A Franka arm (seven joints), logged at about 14 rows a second.
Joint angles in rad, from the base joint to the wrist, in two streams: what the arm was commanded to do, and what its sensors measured. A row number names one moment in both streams.
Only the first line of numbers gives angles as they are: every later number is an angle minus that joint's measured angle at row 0.
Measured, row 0: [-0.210 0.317 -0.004 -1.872 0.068 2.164 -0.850]
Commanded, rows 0 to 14: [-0.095 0.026 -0.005 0.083 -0.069 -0.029 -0.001]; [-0.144 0.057 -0.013 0.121 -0.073 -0.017 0.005]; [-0.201 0.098 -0.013 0.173 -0.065 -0.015 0.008]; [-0.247 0.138 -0.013 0.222 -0.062 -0.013 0.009]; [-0.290 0.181 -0.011 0.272 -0.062 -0.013 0.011]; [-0.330 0.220 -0.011 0.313 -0.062 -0.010 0.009]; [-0.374 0.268 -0.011 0.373 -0.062 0.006 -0.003]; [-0.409 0.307 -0.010 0.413 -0.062 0.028 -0.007]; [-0.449 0.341 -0.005 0.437 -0.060 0.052 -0.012]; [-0.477 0.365 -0.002 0.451 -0.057 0.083 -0.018]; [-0.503 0.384 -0.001 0.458 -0.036 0.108 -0.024]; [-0.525 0.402 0.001 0.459 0.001 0.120 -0.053]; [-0.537 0.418 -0.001 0.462 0.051 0.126 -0.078]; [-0.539 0.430 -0.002 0.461 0.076 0.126 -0.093]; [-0.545 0.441 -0.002 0.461 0.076 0.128 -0.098]
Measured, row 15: [-0.531 0.410 -0.019 0.425 0.045 0.127 -0.073]
